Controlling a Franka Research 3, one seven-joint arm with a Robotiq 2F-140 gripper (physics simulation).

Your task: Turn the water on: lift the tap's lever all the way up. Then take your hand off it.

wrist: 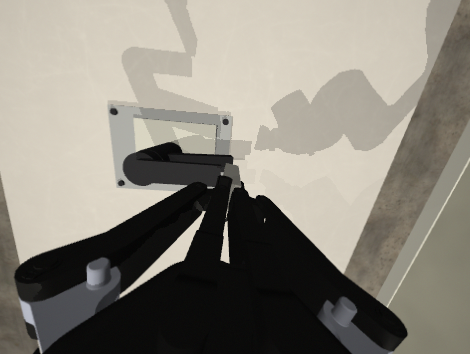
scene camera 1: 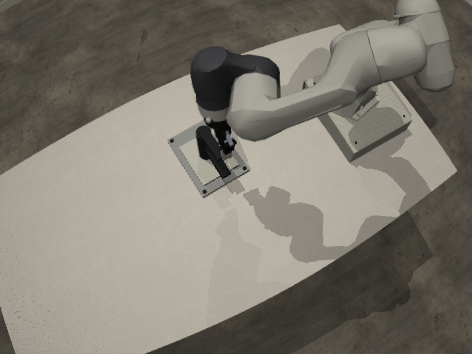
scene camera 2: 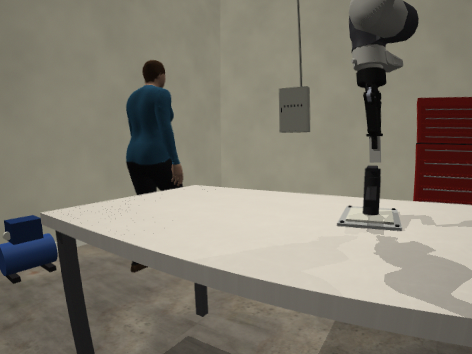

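The black tap (scene camera 1: 203,140) (scene camera 2: 371,182) stands on a grey rectangular frame plate (scene camera 1: 188,165) (scene camera 2: 370,226) (wrist: 122,135). Its lever (wrist: 175,172) shows in the wrist view as a dark bar with a rounded end, running right towards my fingertips. Its exact tilt is hard to tell; scene camera 2 sees the tap nearly end-on. My gripper (scene camera 1: 228,150) (scene camera 2: 375,154) (wrist: 229,174) is shut and empty, pointing down. In scene camera 2 its tips are just above the tap's top, with a small gap. In the wrist view the tips overlap the lever's far end.
The white table (scene camera 1: 125,225) (scene camera 2: 200,240) carries the plate. A grey box (scene camera 1: 380,125) lies under my arm at the right in scene camera 1. A person (scene camera 2: 150,125) stands behind the table. A red tool cabinet (scene camera 2: 445,150) and a blue compressor (scene camera 2: 27,250) are beyond it.
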